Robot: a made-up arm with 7 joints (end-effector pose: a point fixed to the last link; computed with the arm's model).
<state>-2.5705 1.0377 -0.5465 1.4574 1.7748 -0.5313 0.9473</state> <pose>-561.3 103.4 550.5 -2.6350 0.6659 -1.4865</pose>
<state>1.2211 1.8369 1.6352 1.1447 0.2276 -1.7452 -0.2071</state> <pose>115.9 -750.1 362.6 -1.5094 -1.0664 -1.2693</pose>
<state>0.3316 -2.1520 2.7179 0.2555 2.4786 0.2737 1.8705</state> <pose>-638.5 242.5 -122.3 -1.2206 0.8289 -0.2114</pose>
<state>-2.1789 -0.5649 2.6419 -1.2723 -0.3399 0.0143 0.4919</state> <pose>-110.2 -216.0 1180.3 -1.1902 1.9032 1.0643</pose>
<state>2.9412 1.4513 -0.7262 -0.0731 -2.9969 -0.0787 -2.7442</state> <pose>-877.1 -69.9 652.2 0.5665 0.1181 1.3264</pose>
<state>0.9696 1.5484 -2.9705 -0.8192 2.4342 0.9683 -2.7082</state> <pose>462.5 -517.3 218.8 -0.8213 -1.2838 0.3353</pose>
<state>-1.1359 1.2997 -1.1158 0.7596 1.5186 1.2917 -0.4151</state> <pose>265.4 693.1 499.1 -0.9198 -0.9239 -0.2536</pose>
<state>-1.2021 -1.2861 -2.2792 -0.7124 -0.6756 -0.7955 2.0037</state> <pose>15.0 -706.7 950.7 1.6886 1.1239 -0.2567</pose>
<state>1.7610 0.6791 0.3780 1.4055 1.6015 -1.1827 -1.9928</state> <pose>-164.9 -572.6 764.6 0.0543 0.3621 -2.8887</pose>
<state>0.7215 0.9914 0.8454 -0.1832 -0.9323 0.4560 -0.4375</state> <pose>559.1 -461.8 1080.6 0.2331 -0.6250 -2.4855</pose>
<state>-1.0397 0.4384 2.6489 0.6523 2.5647 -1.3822 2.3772</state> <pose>131.9 -90.5 1243.5 0.2465 -0.0437 -3.1147</pose>
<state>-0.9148 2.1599 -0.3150 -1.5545 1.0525 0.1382 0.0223</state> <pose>556.9 352.1 570.6 0.3815 -1.6744 -1.6747</pose>
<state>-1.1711 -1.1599 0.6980 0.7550 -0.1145 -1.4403 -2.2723</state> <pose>-195.6 -818.5 867.5 2.4307 -0.3418 1.5353</pose>
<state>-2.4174 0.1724 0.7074 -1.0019 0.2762 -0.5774 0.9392</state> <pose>36.4 -358.7 1184.9 -1.9386 -0.0371 1.9414</pose>
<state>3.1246 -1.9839 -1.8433 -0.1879 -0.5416 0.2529 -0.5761</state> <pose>901.0 75.3 162.2 -0.7136 -0.5196 -1.5644</pose>
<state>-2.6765 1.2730 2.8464 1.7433 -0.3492 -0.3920 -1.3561</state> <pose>-239.0 190.6 1069.2 1.6798 -0.3748 -1.0249</pose>
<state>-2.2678 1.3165 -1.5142 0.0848 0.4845 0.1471 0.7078</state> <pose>-531.2 643.7 751.7 0.5211 -0.0111 0.4791</pose>
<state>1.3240 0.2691 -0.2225 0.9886 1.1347 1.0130 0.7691</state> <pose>57.1 -490.7 1081.5 -2.7828 -0.0122 -1.2825</pose>
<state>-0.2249 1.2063 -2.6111 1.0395 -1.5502 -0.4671 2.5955</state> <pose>581.0 323.7 1005.8 0.8266 0.1886 -0.5049</pose>
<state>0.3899 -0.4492 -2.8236 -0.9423 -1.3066 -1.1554 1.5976</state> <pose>32.1 7.4 1208.1 1.0358 1.3662 -1.0951</pose>
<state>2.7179 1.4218 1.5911 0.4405 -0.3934 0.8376 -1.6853</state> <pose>-764.8 -126.1 655.5 0.0555 -0.0551 0.3753</pose>
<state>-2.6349 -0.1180 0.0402 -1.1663 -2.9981 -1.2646 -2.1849</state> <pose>446.1 -150.5 1213.1 1.7171 -0.1113 -0.7730</pose>
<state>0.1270 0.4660 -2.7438 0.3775 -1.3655 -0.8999 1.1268</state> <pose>394.9 69.7 1280.9 0.8059 1.3902 -0.7070</pose>
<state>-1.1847 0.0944 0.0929 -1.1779 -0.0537 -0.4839 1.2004</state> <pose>-138.1 -407.6 1112.9 -1.6185 0.2476 1.6660</pose>
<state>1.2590 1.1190 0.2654 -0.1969 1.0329 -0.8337 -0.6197</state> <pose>284.0 -649.8 1034.1 -0.9268 -2.2790 -1.5369</pose>
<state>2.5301 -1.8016 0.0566 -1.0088 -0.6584 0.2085 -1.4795</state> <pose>559.2 366.8 -25.6 -1.0663 -1.1329 -0.1618</pose>
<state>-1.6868 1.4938 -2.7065 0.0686 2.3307 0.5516 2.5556</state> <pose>-187.2 830.2 534.2 0.9640 -2.4341 0.7974</pose>
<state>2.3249 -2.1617 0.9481 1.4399 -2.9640 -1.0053 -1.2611</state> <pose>100.9 569.3 339.9 1.3430 0.0962 0.6670</pose>
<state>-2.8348 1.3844 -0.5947 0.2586 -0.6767 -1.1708 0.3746</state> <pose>-692.9 363.5 684.7 0.3165 0.5907 -0.1531</pose>
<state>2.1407 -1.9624 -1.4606 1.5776 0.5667 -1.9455 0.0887</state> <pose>490.0 386.4 235.4 -0.1319 -1.6298 0.7045</pose>
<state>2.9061 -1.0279 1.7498 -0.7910 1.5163 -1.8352 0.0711</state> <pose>589.1 -32.6 918.2 -1.2938 1.8599 1.0495</pose>
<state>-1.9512 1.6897 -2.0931 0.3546 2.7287 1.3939 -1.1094</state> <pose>-267.4 708.5 322.8 -0.6675 -0.6020 -0.4815</pose>
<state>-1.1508 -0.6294 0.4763 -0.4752 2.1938 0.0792 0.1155</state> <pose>-307.4 -691.2 1088.7 0.1987 0.7868 1.9960</pose>
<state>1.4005 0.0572 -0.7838 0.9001 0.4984 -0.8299 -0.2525</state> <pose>162.2 -126.3 1334.1 0.5206 -2.3110 -1.7537</pose>
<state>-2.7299 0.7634 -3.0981 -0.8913 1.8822 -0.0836 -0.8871</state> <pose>-645.7 252.6 848.7 -0.9032 1.2035 0.2784</pose>
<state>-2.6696 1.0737 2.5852 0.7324 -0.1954 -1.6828 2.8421</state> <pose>-560.2 292.1 976.2 -0.2238 0.1103 1.2528</pose>
